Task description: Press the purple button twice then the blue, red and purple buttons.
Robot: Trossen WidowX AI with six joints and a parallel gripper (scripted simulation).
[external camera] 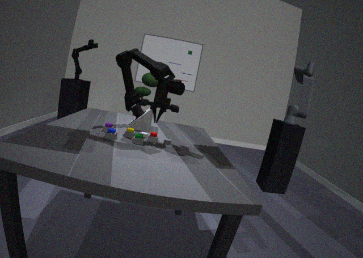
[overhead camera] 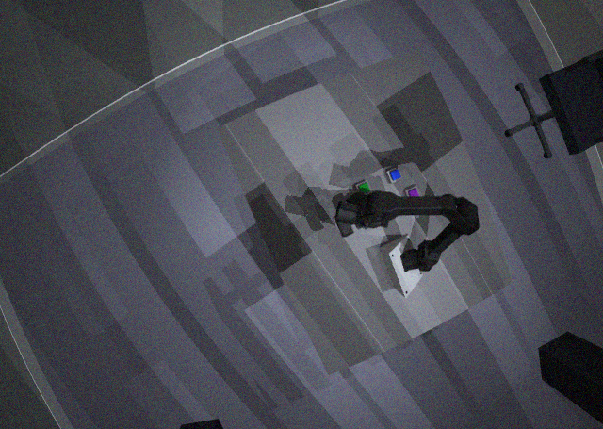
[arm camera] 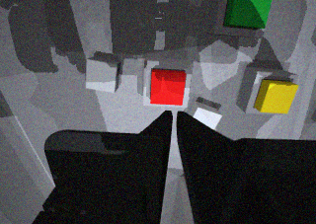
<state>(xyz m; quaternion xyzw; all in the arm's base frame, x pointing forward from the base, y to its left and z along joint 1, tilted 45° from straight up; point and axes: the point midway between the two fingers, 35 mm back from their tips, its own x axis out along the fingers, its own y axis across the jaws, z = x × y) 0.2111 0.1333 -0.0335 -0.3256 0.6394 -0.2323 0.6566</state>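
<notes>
Now: gripper tip 60 mm above the red button. Round my gripper tip: green button 90 mm ahead, 50 mm to the right, 60 mm below; then blue button 100 mm ahead, 180 mm to the right, 60 mm below; then yellow button 10 mm ahead, 110 mm to the right, 60 mm below.
</notes>
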